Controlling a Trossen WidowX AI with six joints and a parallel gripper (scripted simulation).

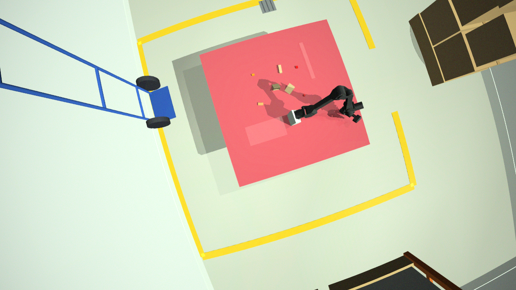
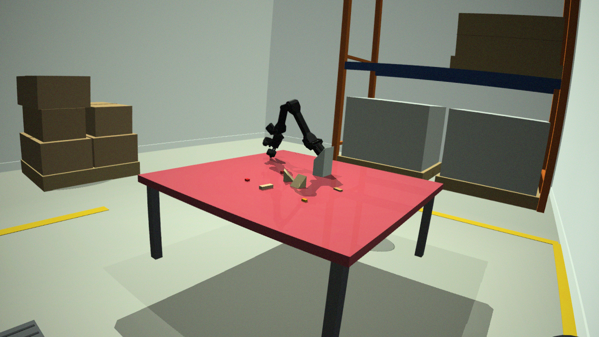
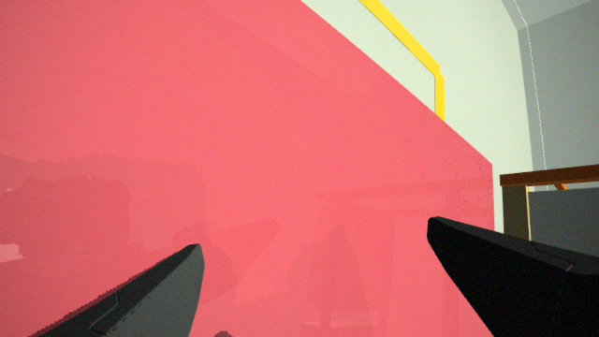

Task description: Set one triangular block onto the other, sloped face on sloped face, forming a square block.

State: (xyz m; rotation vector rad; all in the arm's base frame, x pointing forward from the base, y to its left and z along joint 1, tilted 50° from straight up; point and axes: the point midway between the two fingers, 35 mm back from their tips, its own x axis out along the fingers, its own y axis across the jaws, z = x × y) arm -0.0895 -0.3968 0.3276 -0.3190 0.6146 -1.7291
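Right now my gripper tip is 580 mm short of the tan bar, 530 mm to the right of it and 20 mm above it. Round my gripper tip: orange piece: 790 mm to the left, 590 mm ahead, 20 mm below; small red cube: 370 mm to the left, 300 mm ahead, 20 mm below; brown piece: 780 mm to the left, 300 mm ahead, 20 mm below.
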